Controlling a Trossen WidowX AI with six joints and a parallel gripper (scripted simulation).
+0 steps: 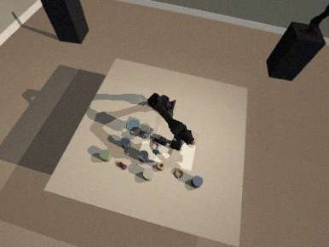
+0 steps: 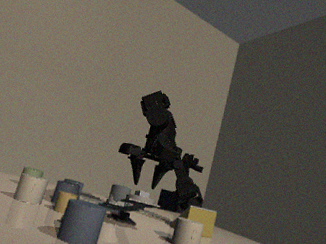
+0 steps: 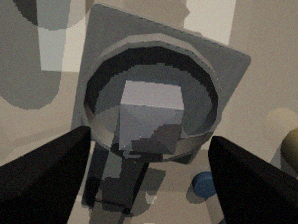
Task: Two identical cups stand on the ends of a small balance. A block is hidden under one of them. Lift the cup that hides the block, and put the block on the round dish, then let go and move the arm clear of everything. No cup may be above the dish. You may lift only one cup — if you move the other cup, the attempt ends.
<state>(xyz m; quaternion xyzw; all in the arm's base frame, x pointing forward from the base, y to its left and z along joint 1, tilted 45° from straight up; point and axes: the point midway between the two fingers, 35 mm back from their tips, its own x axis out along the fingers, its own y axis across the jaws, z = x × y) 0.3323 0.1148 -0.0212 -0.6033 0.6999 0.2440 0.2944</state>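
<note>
My gripper tip is 3 cm above the pale blue-grey block. The rest, counted from my gripper tip: balance: 12 cm to the right, 9 cm below, 3 cm behind; then blue block: 13 cm to the right, 11 cm below, 6 cm ahead; then balance beam: 12 cm to the right, 8 cm below, 4 cm behind.
</note>
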